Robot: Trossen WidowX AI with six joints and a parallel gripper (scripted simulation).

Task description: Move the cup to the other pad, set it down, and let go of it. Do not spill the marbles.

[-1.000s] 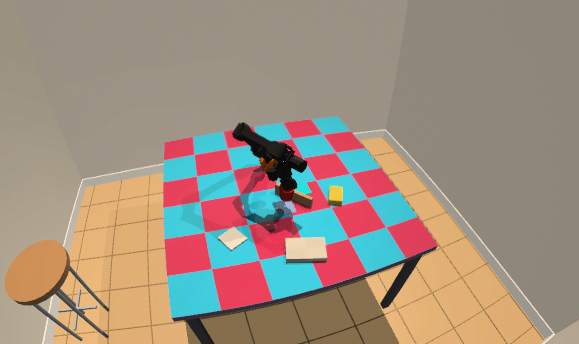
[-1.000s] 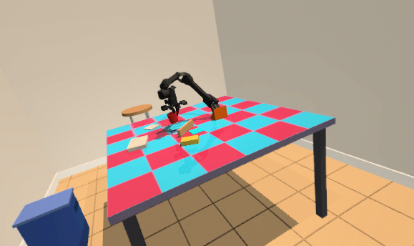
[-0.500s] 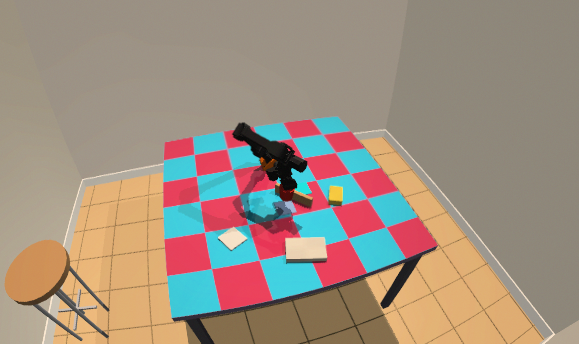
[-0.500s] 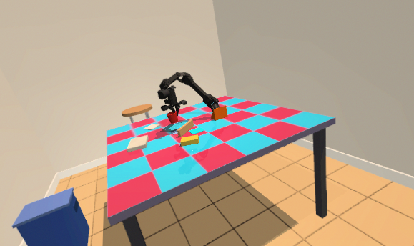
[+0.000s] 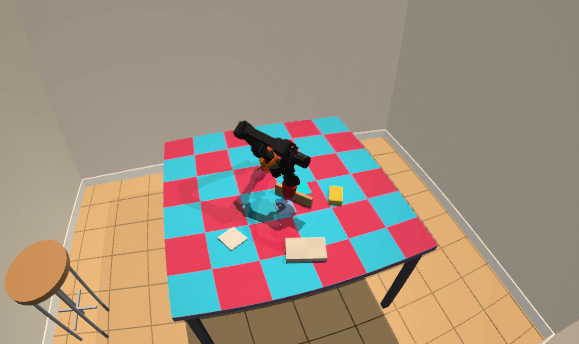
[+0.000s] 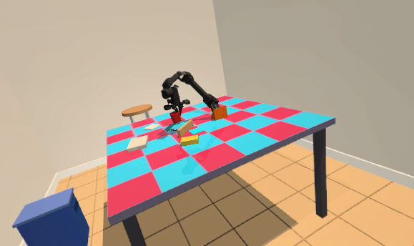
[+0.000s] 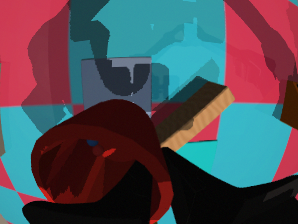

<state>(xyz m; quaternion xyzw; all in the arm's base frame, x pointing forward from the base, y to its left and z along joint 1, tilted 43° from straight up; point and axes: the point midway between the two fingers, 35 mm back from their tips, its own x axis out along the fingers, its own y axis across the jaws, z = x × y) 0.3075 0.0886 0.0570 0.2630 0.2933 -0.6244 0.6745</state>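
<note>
My gripper tip is 120 mm above the teal pad, 100 mm to the right of it and 70 mm past it. Round my gripper tip: tan wooden block: 100 mm below, 40 mm to the left, 20 mm behind; red cup: 30 mm ahead; grey-blue pad: 120 mm below, 40 mm ahead, 20 mm to the right.
</note>
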